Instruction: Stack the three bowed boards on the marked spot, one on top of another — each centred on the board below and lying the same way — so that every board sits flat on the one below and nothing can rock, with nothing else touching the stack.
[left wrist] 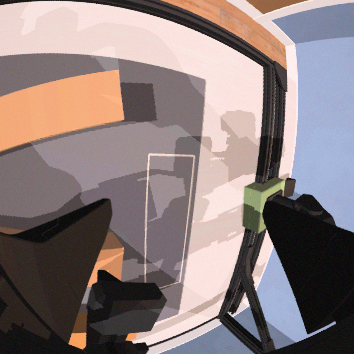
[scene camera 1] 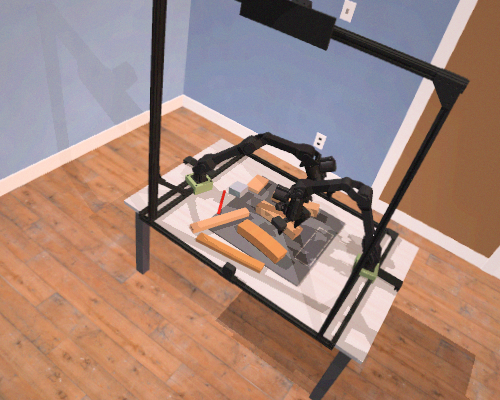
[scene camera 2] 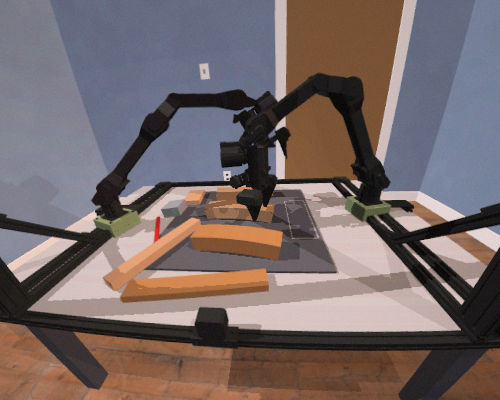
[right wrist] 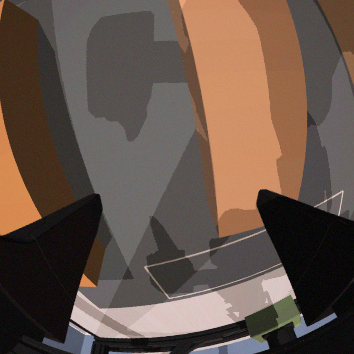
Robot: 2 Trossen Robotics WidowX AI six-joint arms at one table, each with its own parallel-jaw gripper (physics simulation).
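Places are measured from the left arm's base along level axes (x left, y back, z up), in centimetres.
Where they show: left gripper, fingertip midpoint: [left wrist: 189, 208] [scene camera 1: 321, 201] [scene camera 2: 275, 165]; right gripper, fingertip midpoint: [scene camera 1: 286, 231] [scene camera 2: 260, 213] [right wrist: 180, 199]; left arm's base, link origin: [scene camera 1: 199, 178] [scene camera 2: 115, 215]; right arm's base, link origin: [scene camera 1: 367, 264] [scene camera 2: 368, 200] [right wrist: 278, 330].
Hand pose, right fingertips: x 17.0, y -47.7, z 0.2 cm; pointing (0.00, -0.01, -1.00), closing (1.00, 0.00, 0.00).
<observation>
Things, the pixels of their top centre, and the offset from my right fingertips. "spot": a spot on its surface instead. Level surfaces: height alone.
- slanted, top centre: [scene camera 2: 159, 243] [scene camera 1: 220, 218] dx -21.1, dy +21.7, dz -2.2 cm
- front edge, surface spot: [scene camera 2: 195, 286] [scene camera 1: 229, 252] spot: dx -28.2, dy +3.9, dz -3.4 cm
- mat, surface height: dz -4.6 cm
- red stick, top centre: [scene camera 2: 156, 226] [scene camera 1: 221, 200] dx -13.0, dy +32.6, dz -3.9 cm
- grey block, top centre: [scene camera 2: 173, 202] [scene camera 1: 239, 186] dx -1.5, dy +35.3, dz -0.8 cm
- small orange block, top centre: [scene camera 2: 194, 195] [scene camera 1: 257, 182] dx +10.5, dy +35.2, dz -2.6 cm
Three bowed orange boards lie apart on the dark mat: a front one [scene camera 1: 262, 241] [scene camera 2: 237, 242] [left wrist: 60, 107] [right wrist: 17, 125], a middle one [scene camera 1: 267, 210] [scene camera 2: 222, 211] [right wrist: 235, 100] and a back one [scene camera 2: 227, 190], partly hidden by the right arm. The marked outline [scene camera 2: 288, 220] [left wrist: 147, 200] [right wrist: 157, 282] holds no board. My right gripper [scene camera 2: 261, 210] [right wrist: 180, 199] is open, above the mat by the middle board's right end; its height is hard to tell. My left gripper [left wrist: 189, 208] is open and empty, higher up, largely hidden behind the right arm in both scene views.
Two long orange bars, one slanted [scene camera 1: 220, 220] [scene camera 2: 152, 252] and one at the front edge [scene camera 1: 230, 252] [scene camera 2: 195, 286], lie near the mat [scene camera 1: 299, 275] [scene camera 2: 320, 262]. A red stick [scene camera 1: 221, 202] [scene camera 2: 157, 229], grey block [scene camera 1: 237, 189] [scene camera 2: 174, 208] and small orange block [scene camera 1: 258, 184] [scene camera 2: 195, 197] lie left. The arms cross closely.
</observation>
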